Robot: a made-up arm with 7 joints. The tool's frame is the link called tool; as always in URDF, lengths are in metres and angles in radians.
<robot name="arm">
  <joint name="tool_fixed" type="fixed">
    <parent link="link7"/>
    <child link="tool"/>
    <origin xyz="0 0 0" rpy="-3.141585 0 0"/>
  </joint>
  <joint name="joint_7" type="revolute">
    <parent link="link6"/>
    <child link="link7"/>
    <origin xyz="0.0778 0 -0.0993"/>
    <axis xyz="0 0.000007 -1"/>
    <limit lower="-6.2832" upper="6.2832" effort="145" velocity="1.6"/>
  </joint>
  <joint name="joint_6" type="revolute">
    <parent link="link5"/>
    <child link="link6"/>
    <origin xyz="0 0 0"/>
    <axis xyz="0 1 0.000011"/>
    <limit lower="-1.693" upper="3.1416" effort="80" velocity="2.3"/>
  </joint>
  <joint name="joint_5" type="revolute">
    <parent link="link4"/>
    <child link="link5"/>
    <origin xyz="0.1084 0 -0.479"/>
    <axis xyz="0 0.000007 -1"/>
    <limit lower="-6.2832" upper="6.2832" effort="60" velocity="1.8"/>
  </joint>
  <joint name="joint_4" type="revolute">
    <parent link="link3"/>
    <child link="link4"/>
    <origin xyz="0.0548 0 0"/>
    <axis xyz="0 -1 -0.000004"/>
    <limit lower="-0.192" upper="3.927" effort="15" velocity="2.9"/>
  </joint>
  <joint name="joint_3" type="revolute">
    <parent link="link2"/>
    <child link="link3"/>
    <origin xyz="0 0 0.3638"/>
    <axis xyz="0 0 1"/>
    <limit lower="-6.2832" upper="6.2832" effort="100" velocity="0.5"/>
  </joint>
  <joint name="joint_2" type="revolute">
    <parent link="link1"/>
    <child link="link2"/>
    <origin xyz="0 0 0"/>
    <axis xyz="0 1 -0.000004"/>
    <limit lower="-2.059" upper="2.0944" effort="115" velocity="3"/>
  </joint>
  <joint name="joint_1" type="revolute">
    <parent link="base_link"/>
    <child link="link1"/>
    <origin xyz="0 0 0.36"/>
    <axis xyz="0 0 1"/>
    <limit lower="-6.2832" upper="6.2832" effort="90" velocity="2.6"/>
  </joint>
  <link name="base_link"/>
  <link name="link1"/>
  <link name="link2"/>
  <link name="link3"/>
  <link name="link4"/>
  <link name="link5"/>
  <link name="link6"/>
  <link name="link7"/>
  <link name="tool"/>
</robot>
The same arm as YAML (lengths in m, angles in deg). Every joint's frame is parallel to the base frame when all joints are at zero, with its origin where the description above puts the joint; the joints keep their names.
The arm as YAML. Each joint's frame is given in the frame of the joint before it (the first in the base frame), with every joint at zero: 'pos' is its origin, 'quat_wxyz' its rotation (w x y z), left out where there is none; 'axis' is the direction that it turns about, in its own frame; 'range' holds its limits. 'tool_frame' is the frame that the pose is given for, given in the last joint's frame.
length_unit: m
angle_unit: deg
joints:
  - joint: joint_1
    pos: [0.0, 0.0, 0.36]
    axis: "+z"
    range: [-360.0, 360.0]
  - joint: joint_2
    pos: [0.0, 0.0, 0.0]
    axis: "+y"
    range: [-117.97, 120.0]
  - joint: joint_3
    pos: [0.0, 0.0, 0.3638]
    axis: "+z"
    range: [-360.0, 360.0]
  - joint: joint_4
    pos: [0.0548, 0.0, 0.0]
    axis: "-y"
    range: [-11.0, 225.0]
  - joint: joint_5
    pos: [0.1084, 0.0, -0.479]
    axis: "-z"
    range: [-360.0, 360.0]
  - joint: joint_6
    pos: [0.0, 0.0, 0.0]
    axis: "+y"
    range: [-97.0, 180.0]
  - joint: joint_7
    pos: [0.0778, 0.0, -0.0993]
    axis: "-z"
    range: [-360.0, 360.0]
tool_frame:
  pos: [0.0, 0.0, 0.0]
  quat_wxyz: [0.000004, -1.000003, 0.0, 0.0]

